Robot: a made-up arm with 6 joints.
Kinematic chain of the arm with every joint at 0, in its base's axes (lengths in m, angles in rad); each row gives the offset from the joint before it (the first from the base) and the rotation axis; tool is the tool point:
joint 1: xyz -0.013 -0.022 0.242 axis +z
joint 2: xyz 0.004 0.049 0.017 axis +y
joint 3: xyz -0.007 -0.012 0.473 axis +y
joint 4: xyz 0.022 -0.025 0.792 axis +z
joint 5: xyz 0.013 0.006 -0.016 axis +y
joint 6: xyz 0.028 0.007 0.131 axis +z
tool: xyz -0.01 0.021 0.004
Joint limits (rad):
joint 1: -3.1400..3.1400
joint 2: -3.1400..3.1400
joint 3: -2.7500..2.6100
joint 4: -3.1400..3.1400
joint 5: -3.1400..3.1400
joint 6: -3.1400..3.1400
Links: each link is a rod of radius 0.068 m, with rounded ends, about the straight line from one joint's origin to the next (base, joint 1, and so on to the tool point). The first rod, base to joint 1, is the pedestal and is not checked.
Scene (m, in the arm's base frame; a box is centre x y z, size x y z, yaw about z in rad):
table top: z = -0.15
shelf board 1: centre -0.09 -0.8 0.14 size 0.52 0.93 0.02 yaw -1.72
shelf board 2: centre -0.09 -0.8 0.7 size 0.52 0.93 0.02 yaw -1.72
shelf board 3: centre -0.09 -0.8 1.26 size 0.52 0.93 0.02 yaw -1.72
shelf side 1: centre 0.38 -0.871 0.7 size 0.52 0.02 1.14 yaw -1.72
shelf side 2: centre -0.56 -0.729 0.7 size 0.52 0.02 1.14 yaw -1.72
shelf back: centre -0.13 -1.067 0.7 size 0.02 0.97 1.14 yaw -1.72
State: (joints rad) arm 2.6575 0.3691 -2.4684 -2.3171 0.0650 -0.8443
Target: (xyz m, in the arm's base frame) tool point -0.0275 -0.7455 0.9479
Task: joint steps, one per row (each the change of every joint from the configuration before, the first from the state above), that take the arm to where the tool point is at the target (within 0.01 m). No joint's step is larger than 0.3 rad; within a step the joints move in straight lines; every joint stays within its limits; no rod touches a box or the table.
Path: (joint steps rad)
1: -0.1205 0.2698 0.2109 0.1805 -0.0288 -0.1907
2: -0.1206 0.2697 0.2110 0.1806 -0.0288 -0.1907
3: -0.1205 0.2698 0.2109 0.1805 -0.0287 -0.1907
4: -0.1206 0.2697 0.2109 0.1806 -0.0288 -0.1906
5: -0.1656 -0.2741 -0.0169 -0.1669 -0.0364 0.1977
6: -0.1656 -0.2741 -0.0168 -0.1668 -0.0363 0.1978
7: -0.1657 -0.2741 -0.0169 -0.1669 -0.0364 0.1978
8: -0.1656 -0.2741 -0.0169 -0.1669 -0.0363 0.1977

